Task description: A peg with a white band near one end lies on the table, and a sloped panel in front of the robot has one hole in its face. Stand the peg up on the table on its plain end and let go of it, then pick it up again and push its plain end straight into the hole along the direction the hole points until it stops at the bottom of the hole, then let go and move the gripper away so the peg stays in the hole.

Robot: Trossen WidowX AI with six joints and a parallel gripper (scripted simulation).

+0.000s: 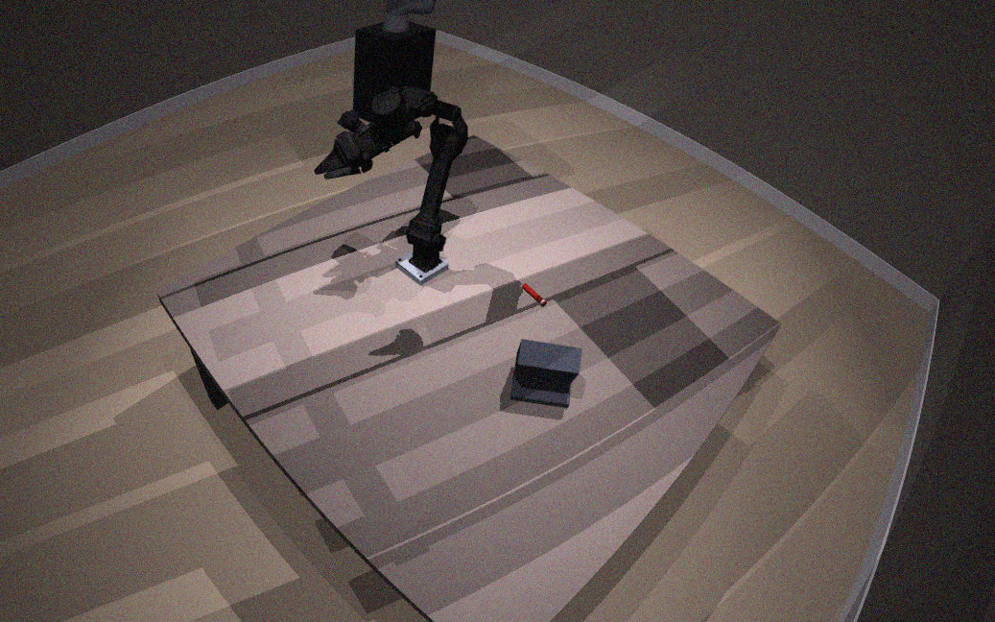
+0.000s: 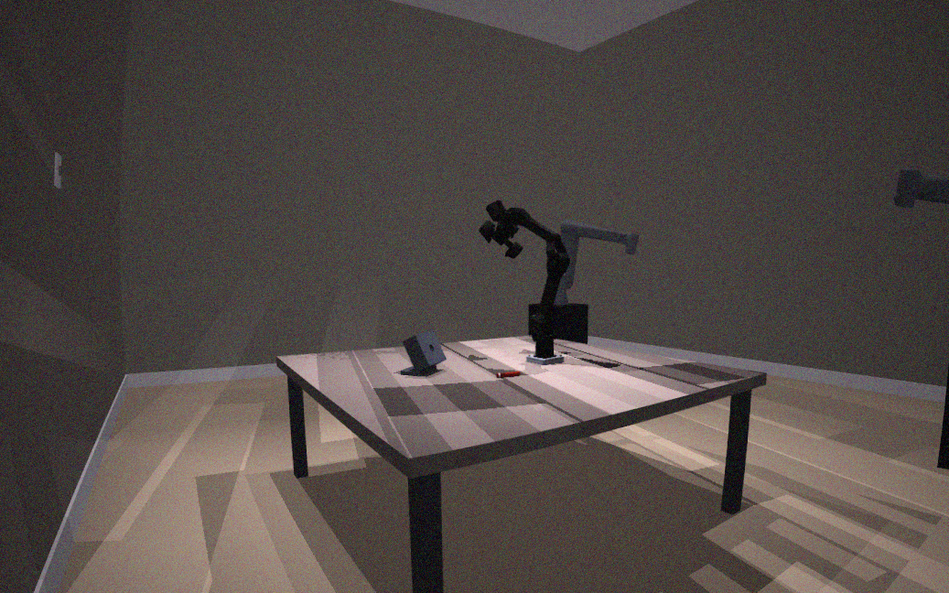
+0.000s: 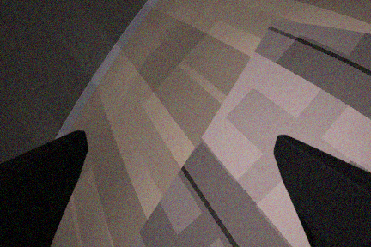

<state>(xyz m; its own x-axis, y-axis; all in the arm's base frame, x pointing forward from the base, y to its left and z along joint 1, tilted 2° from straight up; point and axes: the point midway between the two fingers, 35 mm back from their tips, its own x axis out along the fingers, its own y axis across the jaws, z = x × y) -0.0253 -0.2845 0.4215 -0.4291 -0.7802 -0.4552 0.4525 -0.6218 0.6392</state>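
The red peg lies 32 cm ahead of my gripper tip, 42 cm to the left of it and 42 cm below it. Round my gripper tip: sloped panel (48 cm ahead, 20 cm to the left, 35 cm below).
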